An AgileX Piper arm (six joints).
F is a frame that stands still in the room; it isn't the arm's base.
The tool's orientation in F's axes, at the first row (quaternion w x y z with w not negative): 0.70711 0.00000 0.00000 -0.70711
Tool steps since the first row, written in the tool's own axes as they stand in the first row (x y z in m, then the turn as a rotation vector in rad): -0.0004 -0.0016 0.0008 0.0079 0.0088 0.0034; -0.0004 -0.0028 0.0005 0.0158 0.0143 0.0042; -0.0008 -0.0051 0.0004 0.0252 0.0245 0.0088; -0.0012 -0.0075 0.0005 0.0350 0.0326 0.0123; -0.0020 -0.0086 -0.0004 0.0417 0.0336 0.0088; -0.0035 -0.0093 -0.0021 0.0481 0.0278 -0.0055; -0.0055 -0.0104 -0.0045 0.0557 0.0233 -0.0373; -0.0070 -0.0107 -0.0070 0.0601 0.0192 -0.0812; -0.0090 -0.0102 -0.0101 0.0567 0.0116 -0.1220; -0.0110 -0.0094 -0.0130 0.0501 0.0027 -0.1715; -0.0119 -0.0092 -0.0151 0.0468 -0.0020 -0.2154; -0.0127 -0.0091 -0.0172 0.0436 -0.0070 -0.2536
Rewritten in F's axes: -0.0016 0.0004 0.0008 0.0088 -0.0079 0.0034; -0.0028 0.0004 0.0005 0.0143 -0.0158 0.0042; -0.0051 0.0008 0.0004 0.0245 -0.0252 0.0088; -0.0075 0.0012 0.0005 0.0326 -0.0350 0.0123; -0.0086 0.0020 -0.0004 0.0336 -0.0417 0.0088; -0.0093 0.0035 -0.0021 0.0278 -0.0481 -0.0055; -0.0104 0.0055 -0.0045 0.0233 -0.0557 -0.0373; -0.0107 0.0070 -0.0070 0.0192 -0.0601 -0.0812; -0.0102 0.0090 -0.0101 0.0116 -0.0567 -0.1220; -0.0094 0.0110 -0.0130 0.0027 -0.0501 -0.1715; -0.0092 0.0119 -0.0151 -0.0020 -0.0468 -0.2154; -0.0091 0.0127 -0.0172 -0.0070 -0.0436 -0.2536
